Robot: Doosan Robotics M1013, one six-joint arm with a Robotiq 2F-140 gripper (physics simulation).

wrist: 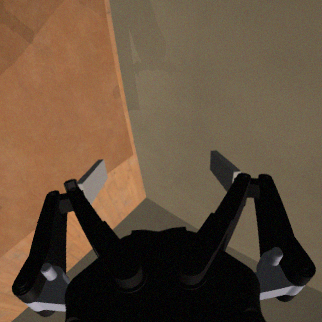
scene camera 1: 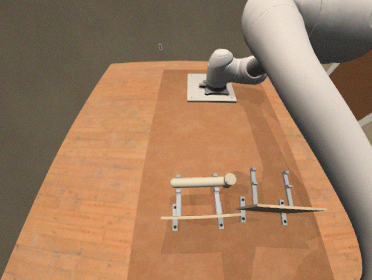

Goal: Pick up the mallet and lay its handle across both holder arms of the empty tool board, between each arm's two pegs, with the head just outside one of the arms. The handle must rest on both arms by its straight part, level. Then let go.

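Places are measured from the arm's base along level axes (x back, y left, z down), in millimetres.
Pixels of known places: gripper, between the fingertips: [wrist: 157,164]; arm's base, origin of its link: [scene camera 1: 215,87].
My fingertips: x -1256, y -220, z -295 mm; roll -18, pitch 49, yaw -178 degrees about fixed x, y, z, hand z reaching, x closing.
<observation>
For each thing: its middle in the pictures, then the offset to it from my fingertips. Level surfaces: height alone.
- pale mallet, middle of its body: [scene camera 1: 202,182] dz +207, dx +533, dy +62 mm
- left tool board, middle of its body: [scene camera 1: 198,201] dz +213, dx +459, dy +45 mm
- wooden table, height of its surface: dz +309 mm
In the scene view, the pale mallet [scene camera 1: 199,182] lies across the two grey arms of the left tool board [scene camera 1: 199,217], near their far ends, its round head [scene camera 1: 230,180] just outside the right arm. The other tool board [scene camera 1: 295,209], to the right, is empty; its two arms [scene camera 1: 254,192] [scene camera 1: 289,195] point away from the camera. My gripper [wrist: 157,164] is wide open with nothing between its fingers, over the table's edge and the floor. It does not show in the scene view. The mallet and boards do not show in the wrist view.
The robot's base stands on a pale plate [scene camera 1: 195,95] at the far end of the wooden table [scene camera 1: 90,165] [wrist: 65,110]. My large white arm [scene camera 1: 320,100] crosses the right side of the scene view, hiding part of the table's right edge. The boards stand close side by side.
</observation>
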